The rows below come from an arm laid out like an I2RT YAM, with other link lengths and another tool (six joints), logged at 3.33 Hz.
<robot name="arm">
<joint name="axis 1" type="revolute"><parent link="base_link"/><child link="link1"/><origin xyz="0 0 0.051"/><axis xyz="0 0 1"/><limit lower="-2.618" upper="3.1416"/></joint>
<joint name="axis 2" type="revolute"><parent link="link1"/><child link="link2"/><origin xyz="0.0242 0.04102 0.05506" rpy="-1.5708 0 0"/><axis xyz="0 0 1"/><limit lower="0" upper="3.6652"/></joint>
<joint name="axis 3" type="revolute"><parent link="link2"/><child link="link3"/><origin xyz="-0.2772 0 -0.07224" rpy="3.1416 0 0"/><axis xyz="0 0 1"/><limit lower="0" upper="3.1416"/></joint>
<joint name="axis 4" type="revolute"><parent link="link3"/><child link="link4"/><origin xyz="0.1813 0.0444 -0.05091"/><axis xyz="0 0 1"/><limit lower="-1.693" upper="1.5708"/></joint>
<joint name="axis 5" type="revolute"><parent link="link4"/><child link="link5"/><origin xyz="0.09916 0.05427 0.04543" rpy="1.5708 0 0"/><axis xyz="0 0 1"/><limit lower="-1.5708" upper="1.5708"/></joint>
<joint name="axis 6" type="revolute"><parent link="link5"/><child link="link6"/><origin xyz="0.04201 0 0.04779" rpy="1.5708 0 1.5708"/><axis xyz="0 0 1"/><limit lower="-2.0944" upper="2.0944"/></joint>
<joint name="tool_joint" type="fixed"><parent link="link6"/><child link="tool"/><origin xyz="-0.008 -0.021 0.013" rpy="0 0.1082 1.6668"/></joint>
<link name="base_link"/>
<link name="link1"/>
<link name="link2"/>
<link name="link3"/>
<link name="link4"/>
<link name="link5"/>
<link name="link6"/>
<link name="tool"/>
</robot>
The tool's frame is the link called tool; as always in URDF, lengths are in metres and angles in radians.
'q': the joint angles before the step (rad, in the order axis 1, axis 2, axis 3, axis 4, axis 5, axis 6). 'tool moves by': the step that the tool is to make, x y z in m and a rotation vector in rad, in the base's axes. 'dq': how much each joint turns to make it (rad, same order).
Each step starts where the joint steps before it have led.
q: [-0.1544, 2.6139, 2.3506, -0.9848, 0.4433, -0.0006]
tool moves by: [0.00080, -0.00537, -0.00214, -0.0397, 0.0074, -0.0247]
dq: [-0.0052, 0.0188, 0.0288, -0.0140, 0.0445, 0.0065]
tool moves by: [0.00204, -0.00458, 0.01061, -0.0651, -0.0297, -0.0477]
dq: [0.0001, -0.0011, 0.0346, -0.0110, 0.0719, 0.0298]
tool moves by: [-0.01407, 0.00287, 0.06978, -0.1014, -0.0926, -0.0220]
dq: [0.0098, -0.1696, -0.0638, 0.0042, 0.0915, -0.0049]
